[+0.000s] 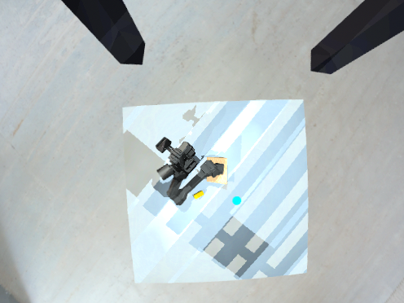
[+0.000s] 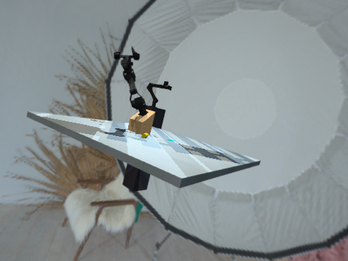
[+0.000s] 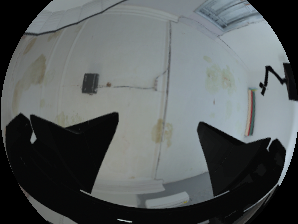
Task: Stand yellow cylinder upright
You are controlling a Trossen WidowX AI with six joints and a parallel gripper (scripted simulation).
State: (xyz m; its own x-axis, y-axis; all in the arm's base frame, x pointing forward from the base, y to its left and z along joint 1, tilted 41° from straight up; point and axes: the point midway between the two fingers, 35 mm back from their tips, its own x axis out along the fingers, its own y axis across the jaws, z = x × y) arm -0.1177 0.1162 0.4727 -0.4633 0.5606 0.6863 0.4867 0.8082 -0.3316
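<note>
Now: gripper tip 310 mm short of the yellow tall cylinder, 110 mm to the right of it and 620 mm above it. Round my gripper tip: cyan circle: 330 mm ahead, 380 mm to the left, 630 mm below.
</note>
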